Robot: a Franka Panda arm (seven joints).
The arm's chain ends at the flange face. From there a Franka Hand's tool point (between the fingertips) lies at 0.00 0.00 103.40 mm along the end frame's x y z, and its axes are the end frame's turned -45 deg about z.
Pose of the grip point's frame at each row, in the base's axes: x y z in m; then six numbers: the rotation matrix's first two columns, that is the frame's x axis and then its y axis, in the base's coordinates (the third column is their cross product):
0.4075 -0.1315 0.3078 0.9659 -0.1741 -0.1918 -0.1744 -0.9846 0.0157
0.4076 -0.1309 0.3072 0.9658 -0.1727 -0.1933 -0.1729 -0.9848 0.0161
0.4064 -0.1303 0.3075 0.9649 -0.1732 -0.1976 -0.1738 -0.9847 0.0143
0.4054 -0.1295 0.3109 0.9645 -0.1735 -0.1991 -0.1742 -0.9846 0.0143
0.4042 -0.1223 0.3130 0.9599 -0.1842 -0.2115 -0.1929 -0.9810 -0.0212
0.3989 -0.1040 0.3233 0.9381 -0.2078 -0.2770 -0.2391 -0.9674 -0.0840
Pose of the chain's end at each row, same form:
0.4273 -0.1334 0.4093 0.5597 -0.8193 -0.1245 -0.8063 -0.5731 0.1467
0.4276 -0.1327 0.4086 0.5607 -0.8185 -0.1253 -0.8052 -0.5742 0.1481
0.4268 -0.1324 0.4089 0.5594 -0.8188 -0.1296 -0.8052 -0.5738 0.1498
0.4259 -0.1317 0.4122 0.5588 -0.8189 -0.1307 -0.8052 -0.5735 0.1509
0.4252 -0.1286 0.4140 0.5424 -0.8239 -0.1645 -0.8152 -0.5634 0.1346
0.4248 -0.1190 0.4223 0.4943 -0.8310 -0.2553 -0.8324 -0.5371 0.1365

